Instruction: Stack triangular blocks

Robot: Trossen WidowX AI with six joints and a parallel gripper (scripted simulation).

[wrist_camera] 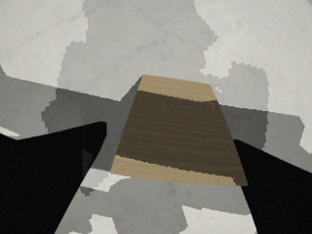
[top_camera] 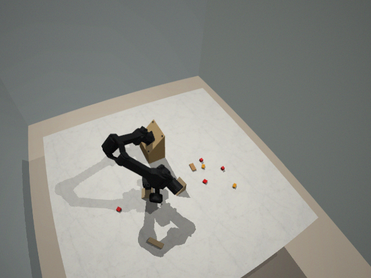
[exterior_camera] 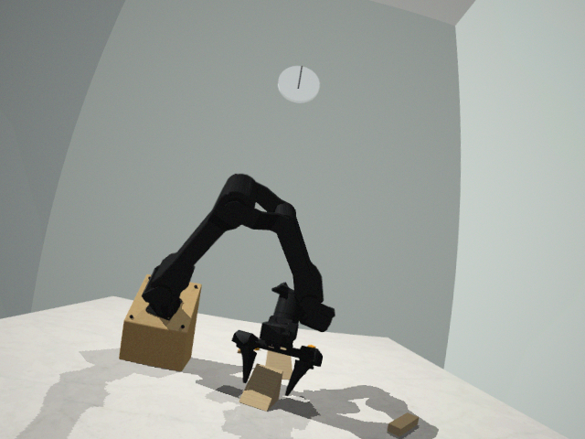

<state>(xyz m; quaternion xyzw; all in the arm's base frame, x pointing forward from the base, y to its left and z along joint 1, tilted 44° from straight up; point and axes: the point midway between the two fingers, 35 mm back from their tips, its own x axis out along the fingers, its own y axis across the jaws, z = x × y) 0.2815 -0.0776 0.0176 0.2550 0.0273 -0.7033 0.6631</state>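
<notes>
The triangular block is right at my gripper tip. Round my gripper tip: flat tan block: 270 mm ahead, 60 mm to the right, 10 mm below.
</notes>
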